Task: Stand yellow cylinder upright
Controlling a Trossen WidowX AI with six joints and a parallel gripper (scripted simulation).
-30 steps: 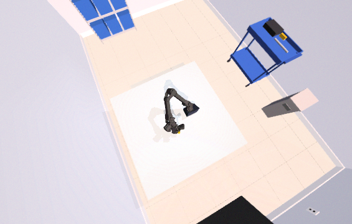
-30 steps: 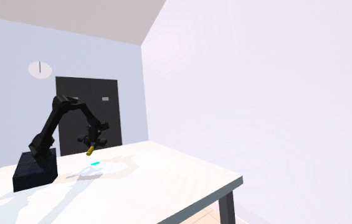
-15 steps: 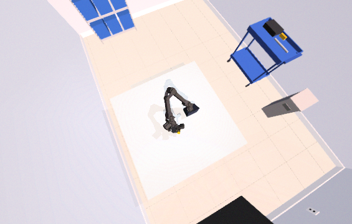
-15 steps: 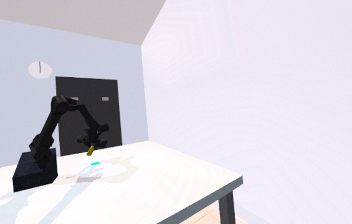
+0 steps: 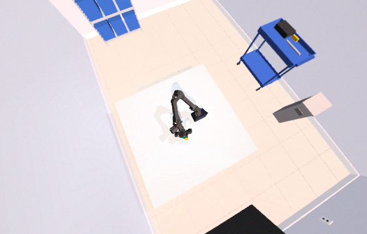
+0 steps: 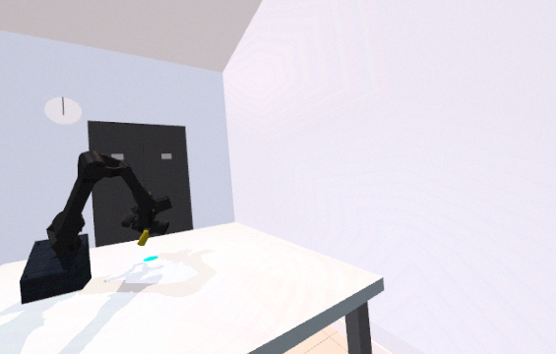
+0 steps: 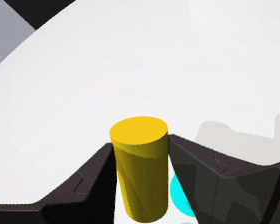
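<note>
Right now my gripper tip is 110 mm above the cyan circle, 40 mm to the left of it and 10 mm short of it. The rest, counted from my gripper tip: yellow tall cylinder: 20 mm below, 10 mm to the right, 10 mm behind.
</note>
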